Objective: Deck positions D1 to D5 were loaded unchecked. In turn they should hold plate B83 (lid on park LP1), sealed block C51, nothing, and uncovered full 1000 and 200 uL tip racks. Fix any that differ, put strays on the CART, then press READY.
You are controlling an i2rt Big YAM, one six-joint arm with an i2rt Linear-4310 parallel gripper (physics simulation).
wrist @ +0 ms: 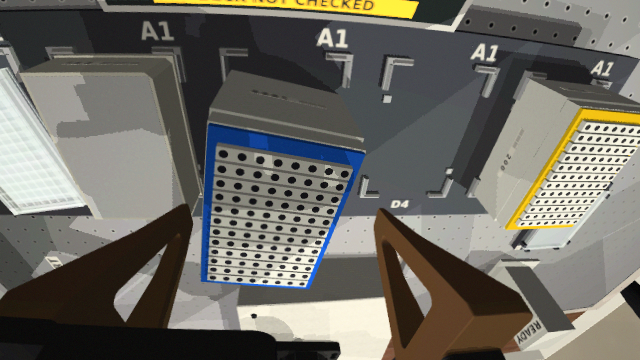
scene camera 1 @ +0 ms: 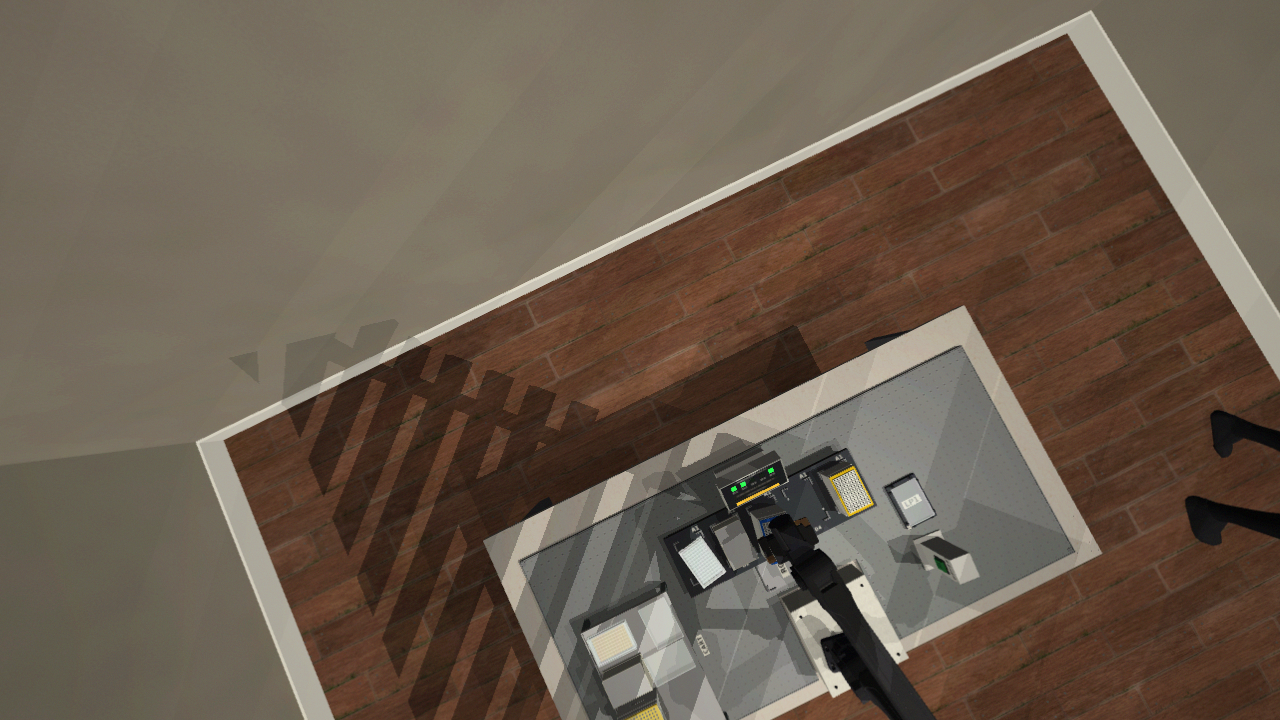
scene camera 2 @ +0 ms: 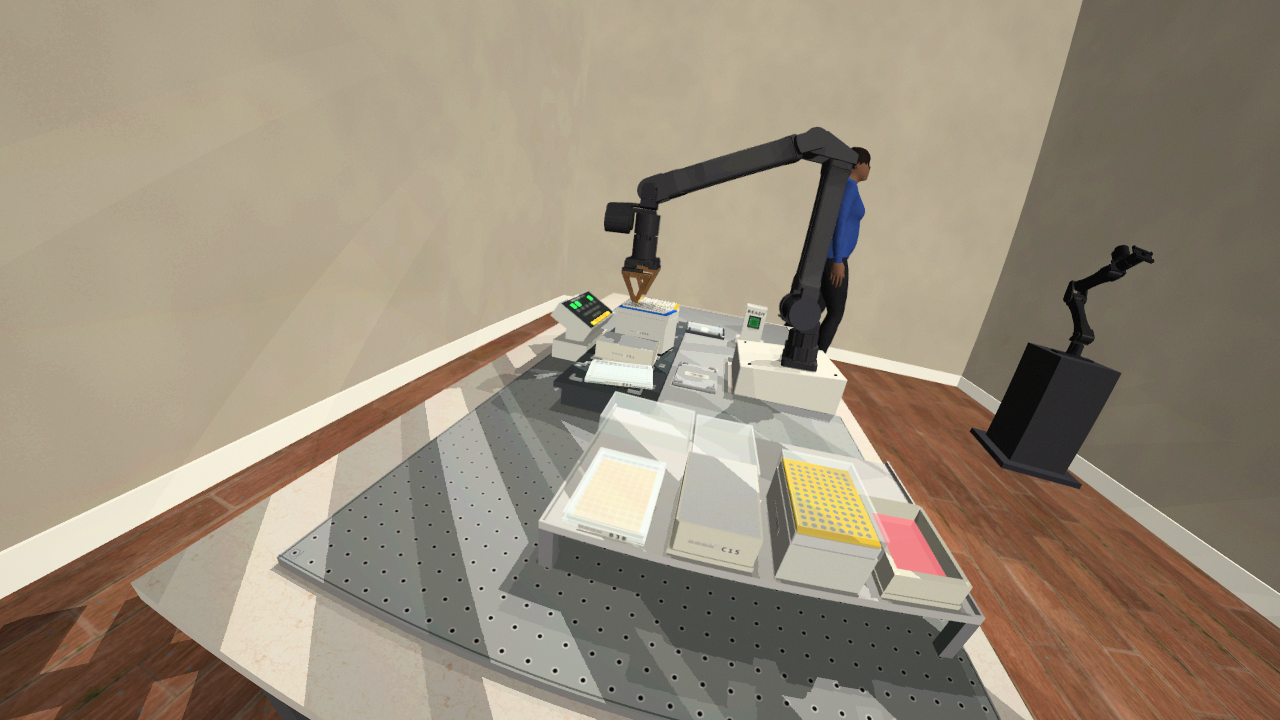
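Seen in the pictures: gripper, fingertip midpoint: point(wrist: 284, 215) point(scene camera 2: 639, 298); arm's base, link origin: point(wrist: 301, 353) point(scene camera 1: 843, 649) point(scene camera 2: 798, 362).
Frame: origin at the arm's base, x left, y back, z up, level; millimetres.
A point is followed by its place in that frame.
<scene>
My gripper point(scene camera 1: 785, 540) {x 95, y -411, z 87 mm} point(scene camera 2: 636, 300) {x 95, y -411, z 87 mm} point(wrist: 284, 215) {x 95, y -411, z 87 mm} is open and empty, above the blue-rimmed tip rack point(scene camera 1: 764, 523) {x 126, y -435, z 71 mm} point(scene camera 2: 646, 326) {x 143, y -365, z 35 mm} point(wrist: 280, 215) {x 95, y -397, z 73 mm}; in the wrist view its fingers stand on either side of it. That rack stands uncovered in the middle of the deck, between the grey block point(scene camera 1: 735, 543) {x 216, y -381, z 14 mm} point(scene camera 2: 626, 351) {x 254, y -363, z 3 mm} point(wrist: 110, 130) {x 215, y -399, z 14 mm} and the bare D4 position point(wrist: 410, 140) {x -21, y -413, z -28 mm}. Whether it sits flat is unclear. A white plate point(scene camera 1: 701, 561) {x 327, y -348, z -12 mm} point(scene camera 2: 619, 373) {x 336, y -340, z -14 mm} point(wrist: 35, 145) {x 294, y -359, z -10 mm} is left of the block. A yellow-rimmed 200 rack point(scene camera 1: 850, 490) {x -148, y -442, z 37 mm} point(wrist: 575, 175) {x -140, y -442, z 37 mm} stands uncovered at the right end.
The status panel point(scene camera 1: 751, 483) {x 123, y -543, z 45 mm} point(scene camera 2: 586, 313) {x 157, y -519, z 36 mm} shows three green lamps. LP1 point(scene camera 1: 912, 501) {x -362, y -318, z -61 mm} and the READY post point(scene camera 1: 947, 557) {x -354, y -185, z 36 mm} point(scene camera 2: 754, 322) {x -344, y -148, z 2 mm} point(wrist: 535, 305) {x -359, y -185, z 6 mm} are at the right. The cart tray point(scene camera 2: 644, 553) {x 720, y -138, z -15 mm} holds a plate, block C15, a yellow rack and a pink-bottomed box.
</scene>
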